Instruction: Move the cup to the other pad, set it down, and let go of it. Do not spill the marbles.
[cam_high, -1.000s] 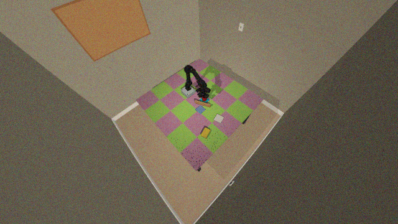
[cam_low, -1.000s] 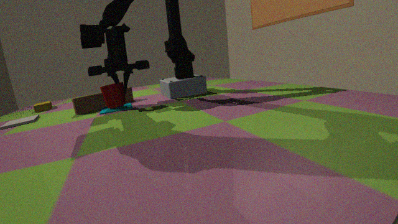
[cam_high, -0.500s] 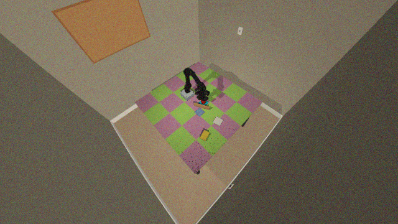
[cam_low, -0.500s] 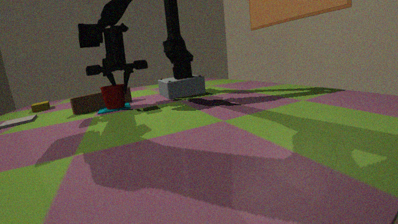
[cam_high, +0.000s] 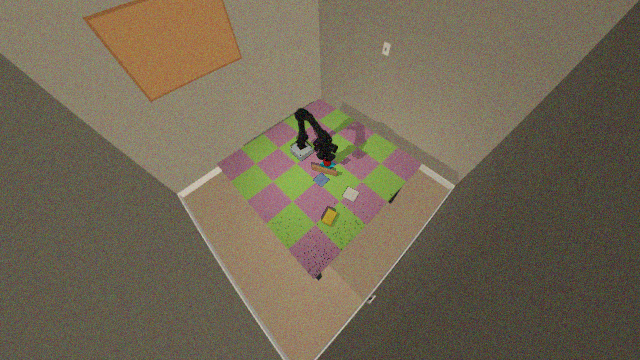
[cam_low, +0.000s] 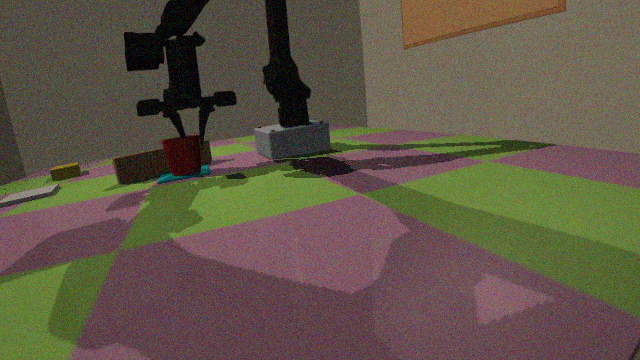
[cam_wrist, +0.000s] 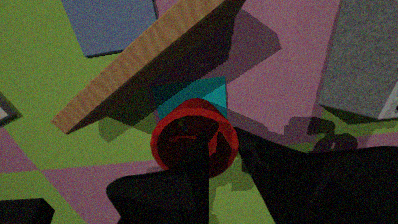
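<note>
The red cup is 3 cm ahead of my gripper tip and 1 cm below it. From my gripper tip the other things lie so: cyan pad (3 cm ahead, 6 cm below); then blue pad (12 cm ahead, 13 cm to the right, 6 cm below); then brown block (8 cm ahead, 7 cm to the right, 4 cm below).
</note>
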